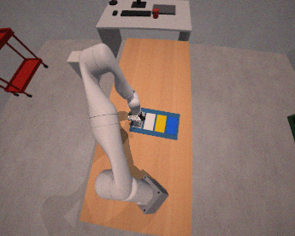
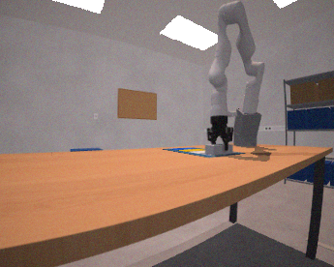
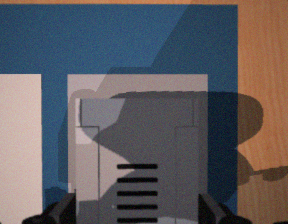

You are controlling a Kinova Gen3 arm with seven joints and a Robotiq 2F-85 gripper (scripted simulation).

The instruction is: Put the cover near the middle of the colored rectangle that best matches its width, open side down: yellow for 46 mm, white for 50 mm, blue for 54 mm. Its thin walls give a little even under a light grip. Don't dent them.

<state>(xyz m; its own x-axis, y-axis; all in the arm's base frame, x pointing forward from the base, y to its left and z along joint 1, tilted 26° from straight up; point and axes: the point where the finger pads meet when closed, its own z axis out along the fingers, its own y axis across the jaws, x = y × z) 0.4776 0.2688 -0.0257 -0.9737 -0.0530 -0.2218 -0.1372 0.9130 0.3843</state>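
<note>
My gripper is now 10 mm above the cover. From my hand the other things lie so: dark blue mat: 60 mm ahead, 130 mm to the right, 20 mm below.
</note>
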